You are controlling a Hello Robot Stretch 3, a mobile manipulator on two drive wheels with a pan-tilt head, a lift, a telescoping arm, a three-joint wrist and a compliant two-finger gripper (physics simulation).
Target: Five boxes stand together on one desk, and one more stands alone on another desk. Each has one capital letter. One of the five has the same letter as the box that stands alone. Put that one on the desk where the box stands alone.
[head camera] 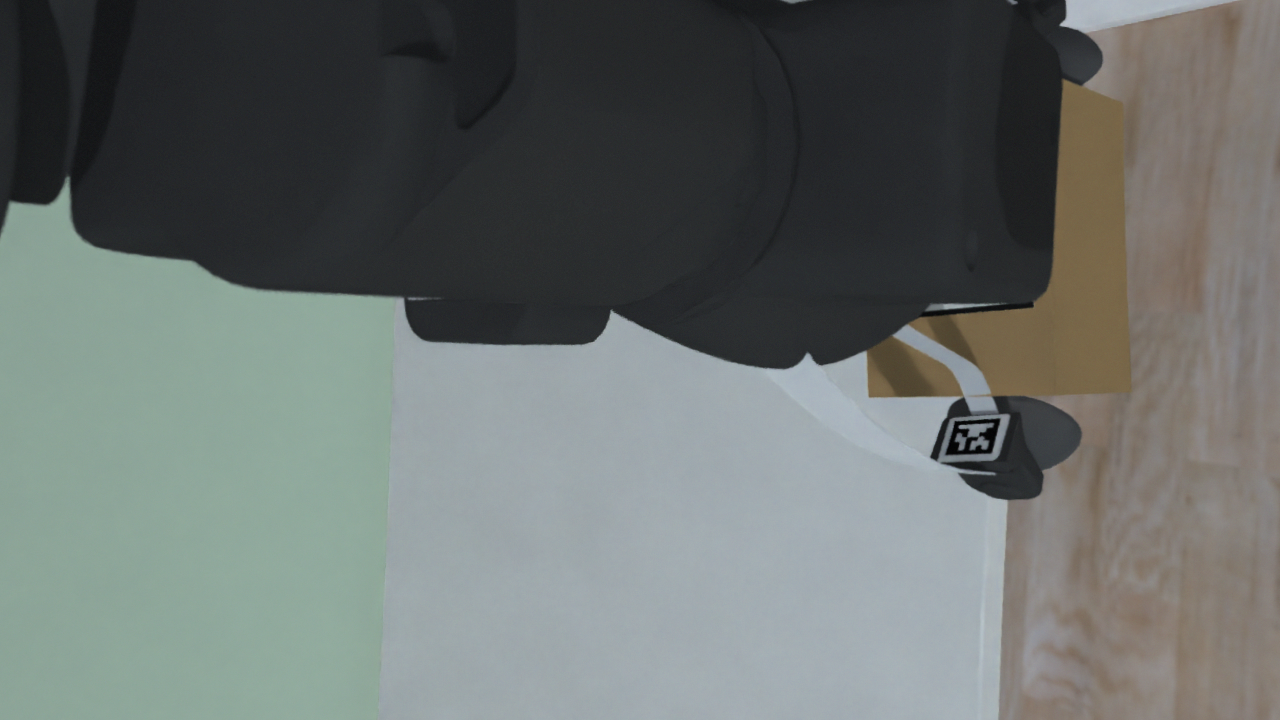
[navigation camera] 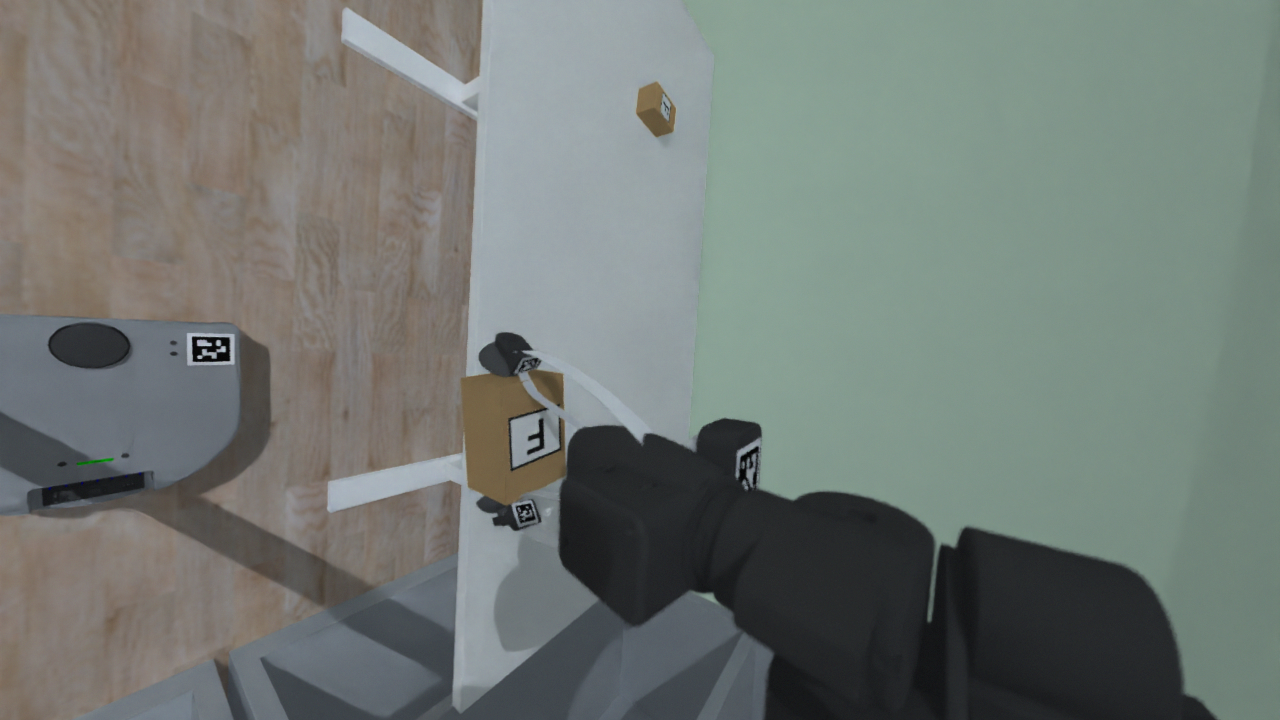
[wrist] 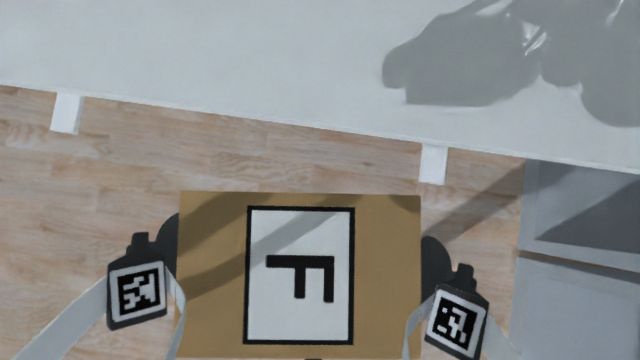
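Seen in the pictures: gripper, fingertip midpoint: (navigation camera: 494, 425) (wrist: 305, 254); robot's base at its link origin: (navigation camera: 92, 343).
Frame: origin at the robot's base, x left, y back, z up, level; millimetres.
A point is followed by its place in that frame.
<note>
My gripper (head camera: 1065, 243) @(x -199, y 22, z 963 mm) (navigation camera: 499, 434) @(x -199, y 22, z 963 mm) (wrist: 305, 254) @(x -199, y 22, z 963 mm) is shut on a brown box marked F (head camera: 1092, 268) @(x -168, y 15, z 991 mm) (navigation camera: 487, 438) @(x -169, y 20, z 999 mm) (wrist: 215, 310) @(x -183, y -8, z 1018 mm), with a fingertip on each side. The box is held up in the air; in the head and navigation views it overlaps the front edge of the white desk (head camera: 671, 555) @(x -609, y -204, z 721 mm) (navigation camera: 590, 250) @(x -578, y -235, z 720 mm) (wrist: 200, 60) @(x -394, y -142, z 720 mm). In the wrist view the floor shows behind it, beside the desk edge. The lone box (navigation camera: 656, 109) @(x -721, y -575, z 770 mm) stands near the far end of that desk by the wall; its small letter looks like F. The arm hides part of the held box in the head view.
A green wall (head camera: 196, 492) @(x -1122, y -206, z 926 mm) (navigation camera: 939, 268) @(x -1124, y -261, z 1326 mm) runs along the desk's back. A grey shelf unit (wrist: 575, 310) @(x 0, y 884, z 77 mm) stands at the desk's near end. White desk legs (navigation camera: 393, 483) @(x -506, y 415, z 25 mm) (wrist: 433, 164) @(x -415, y 408, z 25 mm) reach out below the front edge. My base (navigation camera: 116, 411) @(x -22, y 108, z 160 mm) is on the wooden floor.
</note>
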